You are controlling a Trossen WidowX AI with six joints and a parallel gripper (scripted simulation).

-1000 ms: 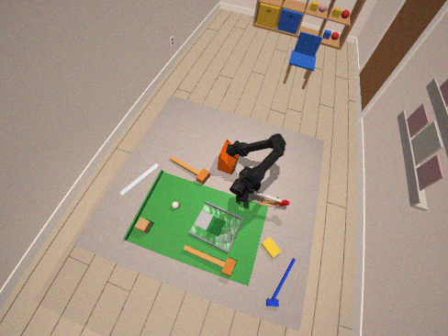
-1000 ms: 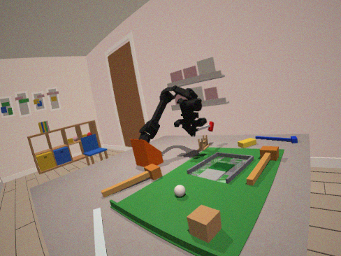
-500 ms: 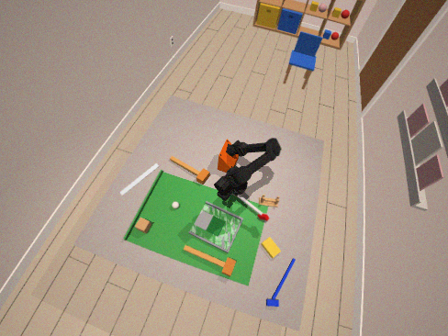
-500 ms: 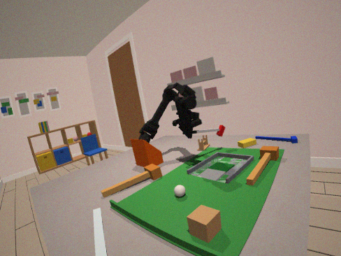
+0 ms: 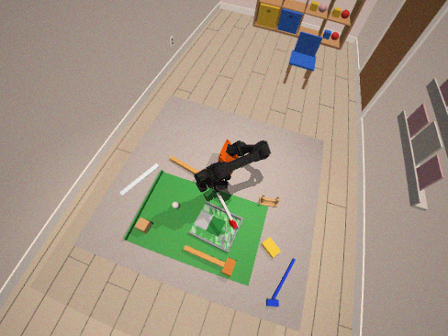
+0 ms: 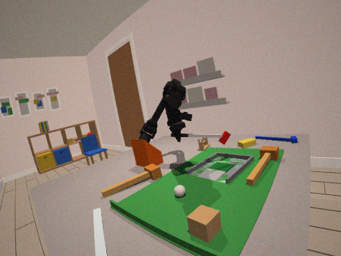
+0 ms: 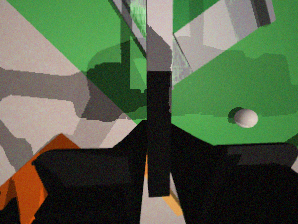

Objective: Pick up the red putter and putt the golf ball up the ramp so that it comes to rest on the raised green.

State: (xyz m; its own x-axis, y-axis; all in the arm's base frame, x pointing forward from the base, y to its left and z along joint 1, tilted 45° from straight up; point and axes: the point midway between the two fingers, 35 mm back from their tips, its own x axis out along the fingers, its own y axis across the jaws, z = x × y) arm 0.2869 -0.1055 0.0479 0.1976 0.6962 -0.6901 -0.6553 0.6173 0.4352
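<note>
Now: gripper tip 80 mm short of the red putter and 80 mm to the right of it. Round my gripper tip: wooden stand: 60 mm behind, 350 mm to the left, 120 mm below; then white golf ball: 110 mm ahead, 200 mm to the right, 130 mm below; then green mat: 170 mm ahead, 40 mm to the right, 150 mm below.
</note>
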